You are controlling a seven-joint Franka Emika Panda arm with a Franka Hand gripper.
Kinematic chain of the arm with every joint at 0, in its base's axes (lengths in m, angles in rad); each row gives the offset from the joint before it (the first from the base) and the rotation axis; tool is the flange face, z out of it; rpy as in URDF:
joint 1: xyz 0 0 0.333 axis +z
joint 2: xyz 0 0 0 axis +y
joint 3: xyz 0 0 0.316 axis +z
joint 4: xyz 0.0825 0 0 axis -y
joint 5: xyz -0.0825 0 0.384 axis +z
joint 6: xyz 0 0 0 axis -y
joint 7: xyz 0.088 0 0 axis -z
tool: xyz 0 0 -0.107 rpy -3.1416 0 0
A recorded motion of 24 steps. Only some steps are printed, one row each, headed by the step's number.
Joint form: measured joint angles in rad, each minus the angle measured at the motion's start. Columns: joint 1, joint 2, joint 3, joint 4, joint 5, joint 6, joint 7.
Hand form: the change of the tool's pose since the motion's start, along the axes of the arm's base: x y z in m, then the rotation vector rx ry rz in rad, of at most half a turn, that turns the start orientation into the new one. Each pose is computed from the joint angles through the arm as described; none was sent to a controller.
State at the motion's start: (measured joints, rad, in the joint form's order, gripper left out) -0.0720 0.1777 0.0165 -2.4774 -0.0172 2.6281 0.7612
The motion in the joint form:
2: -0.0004 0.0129 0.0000 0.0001 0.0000 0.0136 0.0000
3: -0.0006 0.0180 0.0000 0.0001 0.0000 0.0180 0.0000
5: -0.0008 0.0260 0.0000 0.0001 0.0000 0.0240 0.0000
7: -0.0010 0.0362 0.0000 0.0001 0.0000 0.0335 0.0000
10: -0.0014 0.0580 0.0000 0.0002 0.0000 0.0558 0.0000
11: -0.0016 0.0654 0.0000 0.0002 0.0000 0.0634 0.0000
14: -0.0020 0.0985 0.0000 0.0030 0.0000 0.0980 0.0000
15: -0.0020 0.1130 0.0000 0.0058 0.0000 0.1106 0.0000
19: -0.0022 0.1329 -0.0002 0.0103 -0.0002 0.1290 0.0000
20: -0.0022 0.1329 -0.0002 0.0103 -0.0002 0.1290 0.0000
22: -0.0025 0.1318 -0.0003 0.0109 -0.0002 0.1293 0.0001
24: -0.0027 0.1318 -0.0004 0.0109 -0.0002 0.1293 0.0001
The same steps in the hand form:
2: 0.0000 -0.0001 -0.0049 0.0004 -0.0008 -0.0003
3: -0.0001 -0.0002 -0.0070 0.0006 -0.0001 -0.0005
5: -0.0004 -0.0003 -0.0103 0.0009 0.0019 -0.0007
7: -0.0007 -0.0003 -0.0143 0.0012 0.0025 -0.0008
10: -0.0011 -0.0004 -0.0227 0.0019 0.0019 -0.0012
11: -0.0013 -0.0004 -0.0255 0.0021 0.0017 -0.0013
14: -0.0011 -0.0005 -0.0374 0.0030 -0.0027 -0.0017
15: -0.0007 -0.0004 -0.0423 0.0033 -0.0036 -0.0016
19: 0.0001 -0.0006 -0.0488 0.0036 -0.0066 -0.0018
20: 0.0001 -0.0006 -0.0488 0.0036 -0.0066 -0.0018
22: 0.0005 -0.0008 -0.0481 0.0035 -0.0086 -0.0023
24: 0.0005 -0.0010 -0.0481 0.0034 -0.0086 -0.0026

